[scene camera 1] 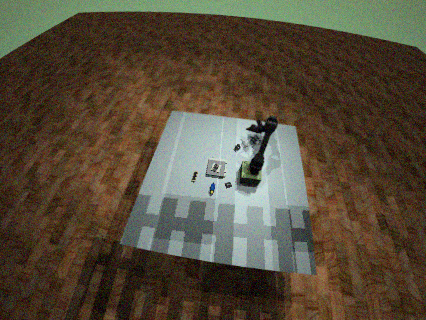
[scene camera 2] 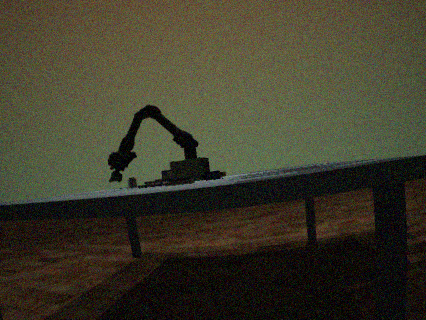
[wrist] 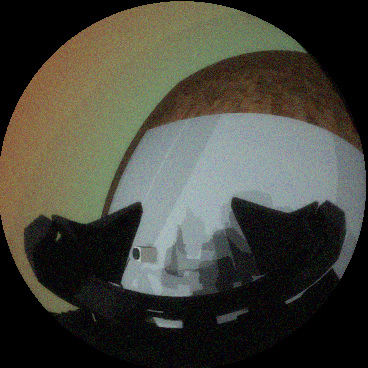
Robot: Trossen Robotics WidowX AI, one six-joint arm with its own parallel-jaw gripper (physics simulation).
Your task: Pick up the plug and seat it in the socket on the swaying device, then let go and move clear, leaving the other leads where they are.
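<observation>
The small piece that looks like the plug [scene camera 1: 237, 148] [scene camera 2: 132, 182] [wrist: 148, 254] stands on the table; in the wrist view it has a beige body and a dark end, and shows near the inner edge of the left finger. My gripper [scene camera 1: 254, 127] [scene camera 2: 116, 177] [wrist: 187, 204] is open, its fingers wide apart with nothing held. It hangs above the table, to one side of this piece. The device [scene camera 1: 209, 173] is a light grey square plate with a small dark part on its middle, in scene camera 1. Socket details are too small to tell.
In scene camera 1, a small dark and tan piece [scene camera 1: 194, 176] lies left of the device, a blue and yellow piece [scene camera 1: 212, 189] in front of it, and a small black piece [scene camera 1: 228, 185] near the arm's green base [scene camera 1: 249, 176]. The arm's shadow falls beneath the gripper.
</observation>
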